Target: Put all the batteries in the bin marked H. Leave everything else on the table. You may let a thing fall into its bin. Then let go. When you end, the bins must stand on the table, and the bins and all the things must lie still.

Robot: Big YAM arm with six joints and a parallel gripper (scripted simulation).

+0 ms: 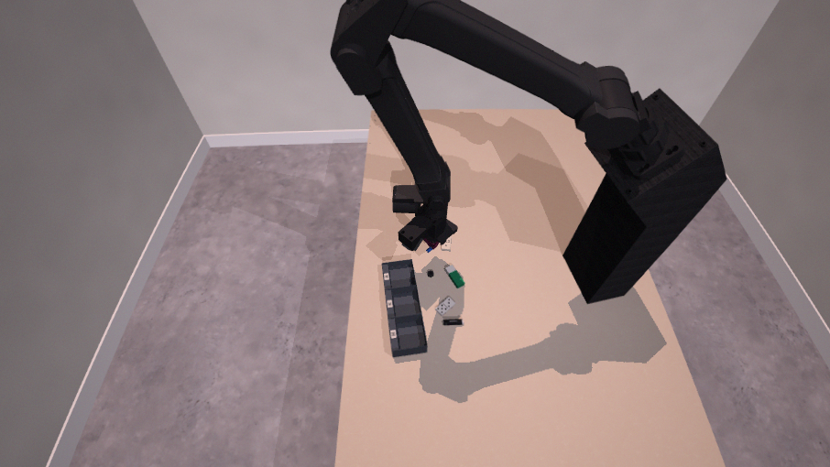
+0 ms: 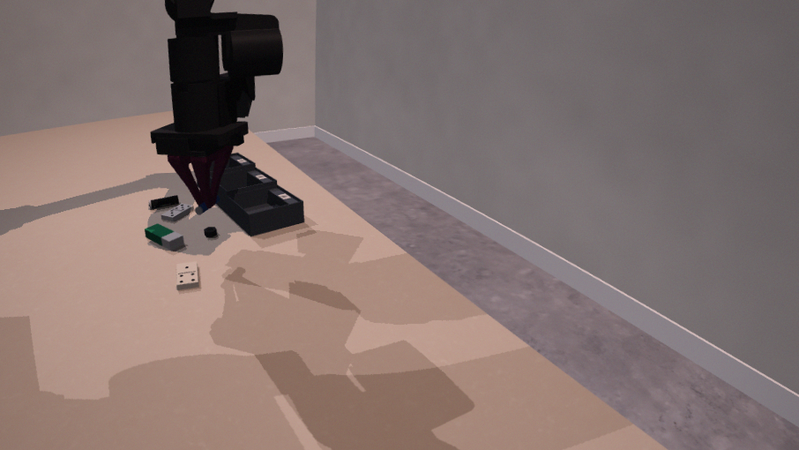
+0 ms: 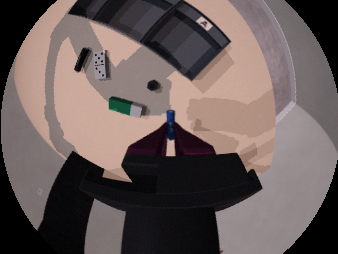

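Now: hand 14 cm to the right of the three joined black bins, 10 cm short of it and 5 cm above it. Round my hand: blue battery (1 cm below); black button cell (7 cm below, 5 cm to the left, 1 cm ahead); white domino (6 cm below, 5 cm to the right, 5 cm behind).
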